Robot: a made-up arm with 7 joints.
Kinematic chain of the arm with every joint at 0, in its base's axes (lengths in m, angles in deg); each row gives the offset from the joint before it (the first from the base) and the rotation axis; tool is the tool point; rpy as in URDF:
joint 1: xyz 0 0 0.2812 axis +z
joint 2: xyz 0 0 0 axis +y
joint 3: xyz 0 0 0.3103 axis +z
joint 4: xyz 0.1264 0 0 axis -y
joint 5: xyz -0.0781 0 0.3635 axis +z
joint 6: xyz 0 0 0 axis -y
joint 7: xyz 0.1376 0 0 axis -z
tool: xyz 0 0 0 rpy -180 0 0
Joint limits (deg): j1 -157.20..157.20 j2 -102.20..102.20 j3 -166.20..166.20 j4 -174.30..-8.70 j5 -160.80..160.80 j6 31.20..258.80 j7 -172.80..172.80
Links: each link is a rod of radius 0.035 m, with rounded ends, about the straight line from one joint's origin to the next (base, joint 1, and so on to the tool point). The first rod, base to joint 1, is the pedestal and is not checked.
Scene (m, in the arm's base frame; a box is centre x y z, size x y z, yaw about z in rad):
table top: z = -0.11
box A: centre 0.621 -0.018 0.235 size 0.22 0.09 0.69 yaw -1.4
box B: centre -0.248 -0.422 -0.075 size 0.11 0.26 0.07 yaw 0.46
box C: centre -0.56 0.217 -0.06 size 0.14 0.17 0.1 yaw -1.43
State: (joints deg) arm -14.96 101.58 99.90 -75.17 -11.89 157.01 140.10
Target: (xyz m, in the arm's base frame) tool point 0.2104 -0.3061 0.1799
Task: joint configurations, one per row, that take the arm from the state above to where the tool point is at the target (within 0.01 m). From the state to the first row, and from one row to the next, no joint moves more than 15 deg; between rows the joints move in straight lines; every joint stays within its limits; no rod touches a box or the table.
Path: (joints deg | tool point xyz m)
1: -21.35 94.91 99.01 -89.07 -21.51 168.00 142.49 | 0.6752 0.2740 0.3656
2: -27.74 88.23 98.13 -102.97 -31.13 178.98 144.87 | 0.6049 0.2600 0.4390
3: -34.12 81.56 97.24 -116.87 -40.74 189.97 147.26 | 0.5201 0.2466 0.4784
4: -40.51 74.89 96.35 -130.77 -50.36 200.95 149.64 | 0.4320 0.2296 0.4852
5: -46.90 68.21 95.47 -144.67 -59.98 211.94 152.03 | 0.3491 0.2041 0.4670
6: -61.13 69.16 89.19 -147.47 -49.75 216.75 149.64 | 0.4102 0.0941 0.4091
7: -75.35 70.10 82.91 -150.27 -39.53 221.55 147.26 | 0.4249 -0.0311 0.3479
8: -89.58 71.04 76.63 -153.07 -29.30 226.36 144.87 | 0.3907 -0.1516 0.2868
9: -103.81 71.99 70.35 -155.87 -19.07 231.17 142.49 | 0.3143 -0.2479 0.2297
10: -118.04 72.93 64.07 -158.68 -8.85 235.97 140.10 | 0.2104 -0.3061 0.1799

